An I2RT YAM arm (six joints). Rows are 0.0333 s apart.
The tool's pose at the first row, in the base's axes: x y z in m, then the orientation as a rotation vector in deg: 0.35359, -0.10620, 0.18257, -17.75, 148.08, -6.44
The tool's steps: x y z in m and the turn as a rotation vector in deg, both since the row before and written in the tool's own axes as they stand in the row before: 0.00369, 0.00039, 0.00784, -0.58, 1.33, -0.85; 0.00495, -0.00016, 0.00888, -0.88, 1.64, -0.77; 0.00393, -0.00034, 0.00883, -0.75, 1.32, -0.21; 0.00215, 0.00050, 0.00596, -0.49, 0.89, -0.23; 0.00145, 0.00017, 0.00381, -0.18, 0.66, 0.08; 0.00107, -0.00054, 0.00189, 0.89, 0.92, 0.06; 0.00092, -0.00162, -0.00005, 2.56, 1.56, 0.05; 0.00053, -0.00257, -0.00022, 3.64, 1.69, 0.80; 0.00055, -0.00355, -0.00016, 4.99, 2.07, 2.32; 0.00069, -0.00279, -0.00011, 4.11, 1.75, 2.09; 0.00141, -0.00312, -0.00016, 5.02, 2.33, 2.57; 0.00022, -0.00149, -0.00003, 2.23, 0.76, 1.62
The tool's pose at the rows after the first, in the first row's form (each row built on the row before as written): 0.35449, -0.10686, 0.17397, -19.10, 149.36, -6.24; 0.35475, -0.10841, 0.16392, -20.47, 150.99, -5.67; 0.35560, -0.10986, 0.15440, -21.06, 152.36, -5.02; 0.35627, -0.10997, 0.14808, -21.57, 153.27, -4.62; 0.35660, -0.11019, 0.14402, -21.56, 153.96, -4.49; 0.35659, -0.11100, 0.14193, -21.26, 154.75, -5.86; 0.35615, -0.11281, 0.14182, -20.49, 155.88, -9.64; 0.35617, -0.11541, 0.14226, -18.35, 156.92, -14.75; 0.35628, -0.11893, 0.14300, -13.67, 157.93, -21.42; 0.35593, -0.12170, 0.14368, -9.49, 158.53, -26.90; 0.35473, -0.12482, 0.14446, -4.23, 159.09, -33.65; 0.35449, -0.12620, 0.14503, -1.28, 158.88, -36.48
